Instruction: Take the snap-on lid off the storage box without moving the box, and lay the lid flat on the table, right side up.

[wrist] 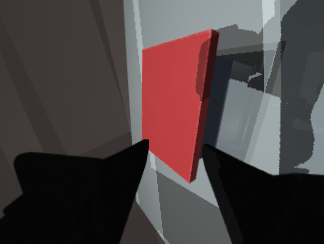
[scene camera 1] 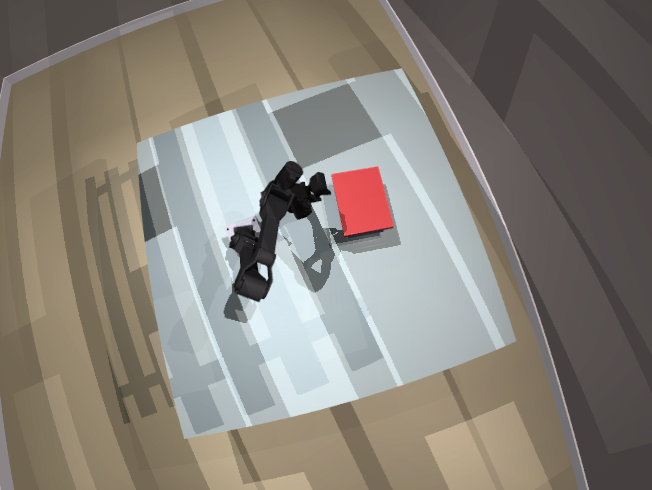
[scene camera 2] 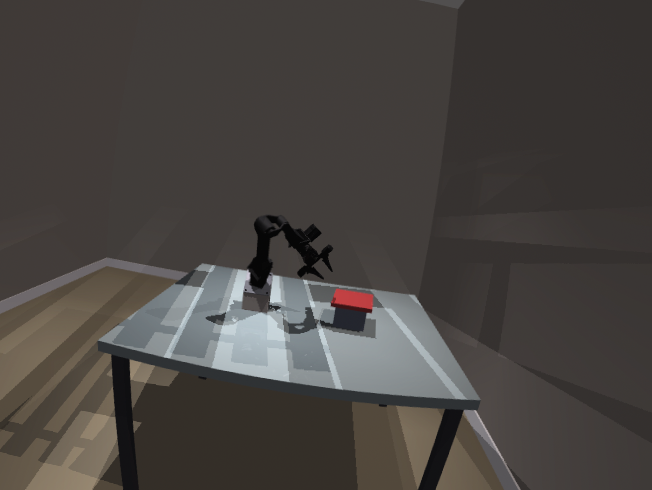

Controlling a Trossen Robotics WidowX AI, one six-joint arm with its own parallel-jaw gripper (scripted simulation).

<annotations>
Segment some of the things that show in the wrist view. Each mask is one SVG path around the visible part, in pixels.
The gripper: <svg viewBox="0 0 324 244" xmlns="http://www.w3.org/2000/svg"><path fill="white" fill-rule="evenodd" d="M203 144L202 157L205 170L211 182L211 188L232 244L324 244L324 175L305 173L271 175L209 144ZM149 139L144 139L104 159L42 152L26 152L18 155L14 159L14 168L22 195L2 210L5 216L0 219L0 244L119 244L146 166Z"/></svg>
A red lid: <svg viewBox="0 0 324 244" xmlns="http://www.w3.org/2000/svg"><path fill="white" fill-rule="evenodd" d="M212 29L142 50L142 140L149 139L149 151L189 184L195 181L197 177L215 68L214 63L219 33Z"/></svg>
</annotations>
